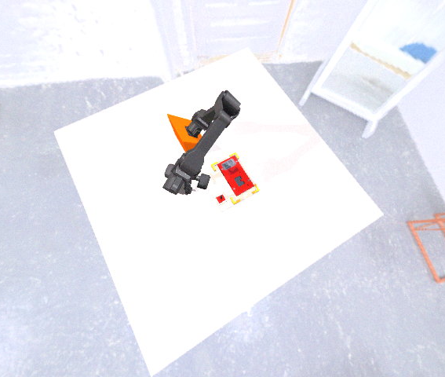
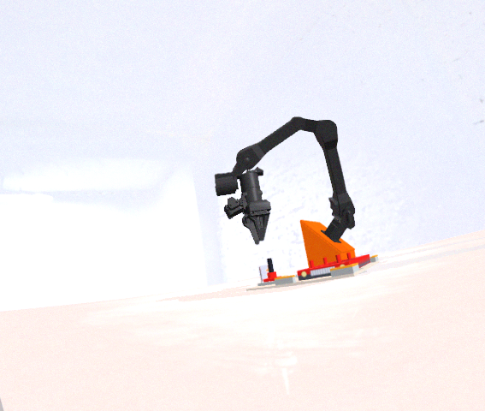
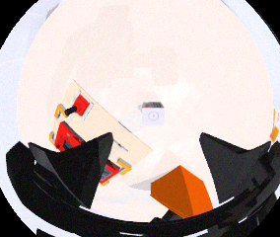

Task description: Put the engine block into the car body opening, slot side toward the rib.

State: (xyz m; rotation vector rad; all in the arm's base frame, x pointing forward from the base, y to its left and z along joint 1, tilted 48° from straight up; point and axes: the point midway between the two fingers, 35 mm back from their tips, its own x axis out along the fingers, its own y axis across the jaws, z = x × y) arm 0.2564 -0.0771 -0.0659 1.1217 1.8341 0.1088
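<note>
My gripper tip is 9 cm above the engine block and 1 cm past it.
</note>
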